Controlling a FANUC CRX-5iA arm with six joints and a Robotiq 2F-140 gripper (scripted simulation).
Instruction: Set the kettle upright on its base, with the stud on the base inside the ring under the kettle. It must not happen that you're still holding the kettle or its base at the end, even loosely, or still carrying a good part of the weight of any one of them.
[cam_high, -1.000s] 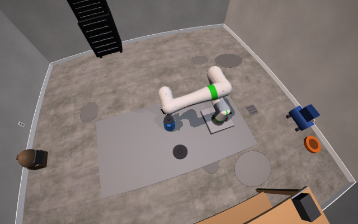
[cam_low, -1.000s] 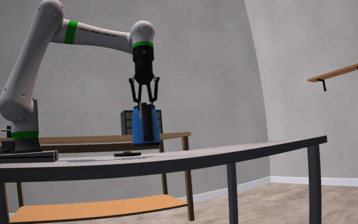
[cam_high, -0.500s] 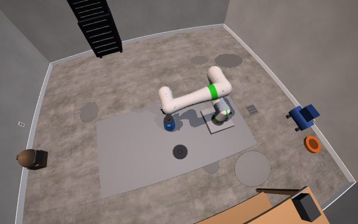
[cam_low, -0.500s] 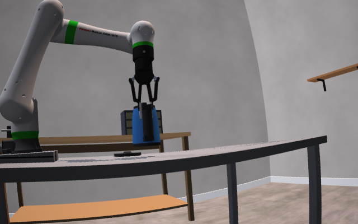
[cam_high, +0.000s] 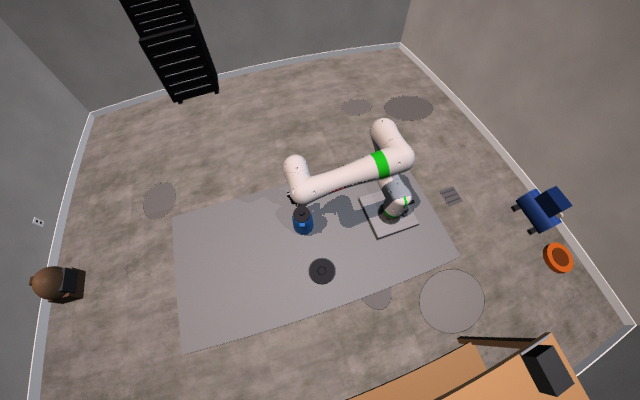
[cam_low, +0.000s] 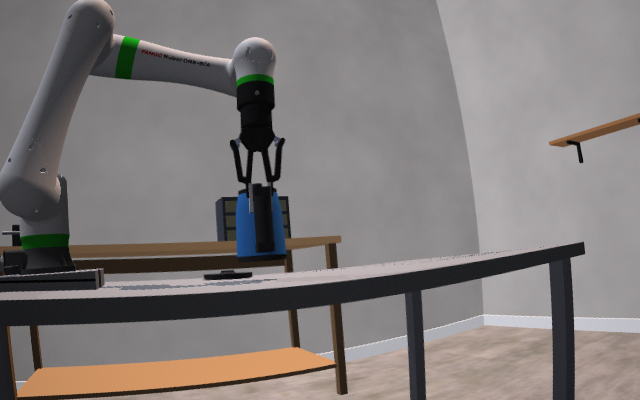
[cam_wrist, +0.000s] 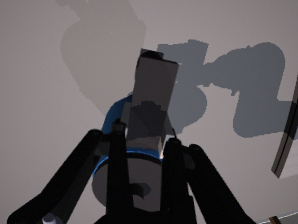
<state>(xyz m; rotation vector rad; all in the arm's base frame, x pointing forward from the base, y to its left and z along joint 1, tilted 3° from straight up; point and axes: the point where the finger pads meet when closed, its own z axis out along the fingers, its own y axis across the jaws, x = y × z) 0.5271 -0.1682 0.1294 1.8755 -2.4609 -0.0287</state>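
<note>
Right now my hand is 5 cm above the blue kettle, 3 cm to the right of it and 1 cm short of it. Also, from my hand: round black base 35 cm to the left, 18 cm below, 1 cm ahead.
</note>
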